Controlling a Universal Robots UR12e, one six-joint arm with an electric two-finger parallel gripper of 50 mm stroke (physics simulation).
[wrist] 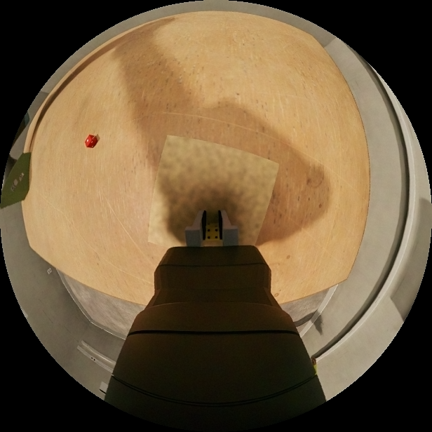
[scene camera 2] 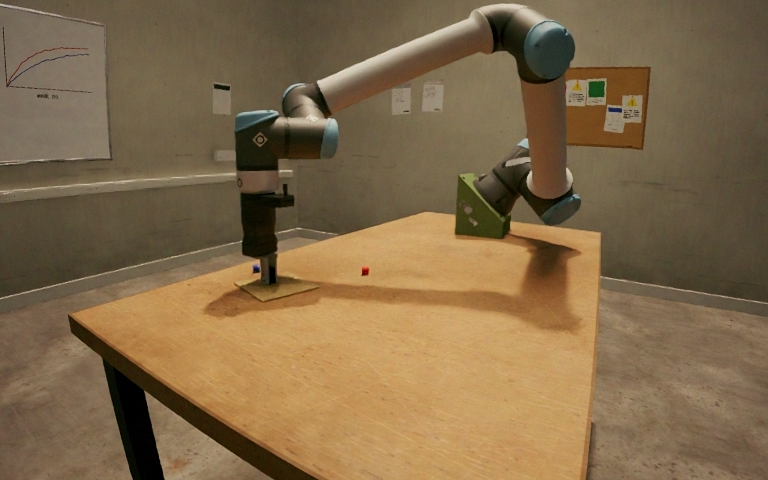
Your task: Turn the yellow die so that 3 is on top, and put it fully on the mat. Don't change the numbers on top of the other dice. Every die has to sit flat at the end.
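Frame: origin at the arm's base, x ahead, y left, z up, level; metres.
Seen in the pictures: gripper, fingertip midpoint: [scene camera 2: 269, 283]; arm's base, link origin: [scene camera 2: 489, 198].
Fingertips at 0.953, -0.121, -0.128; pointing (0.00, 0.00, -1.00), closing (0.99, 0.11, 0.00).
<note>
Offsets run from my fingertips to a thing's top centre, as dx, dy, dz. "pt": to the spot under its first point. Level surfaces: height alone.
My gripper [scene camera 2: 269, 280] [wrist: 212, 218] points straight down over the mat @(pt -0.026, +0.076, -0.001) [scene camera 2: 300, 288] [wrist: 250, 162] and is shut on the yellow die [wrist: 212, 232]. In the wrist view, a die face with several dark pips shows between the fingers; its top number cannot be told. In the scene view the die is hidden by the fingers, whose tips are at or close above the mat; contact cannot be told. The red die @(-0.206, +0.109, +0.011) [scene camera 2: 365, 271] [wrist: 91, 141] sits on the table away from the mat. The blue die @(-0.036, -0.102, +0.011) [scene camera 2: 256, 268] is behind the fingers' left side in the scene view, near the mat's far edge.
The wooden table @(dz -0.005) [scene camera 2: 396, 362] [wrist: 260, 60] carries the mat and the arm's green base [scene camera 2: 481, 212] [wrist: 16, 182] at its far end. The arm's shadow crosses the table and mat. A small yellow-green patch [wrist: 314, 368] shows beside the gripper body at the lower right of the wrist view.
</note>
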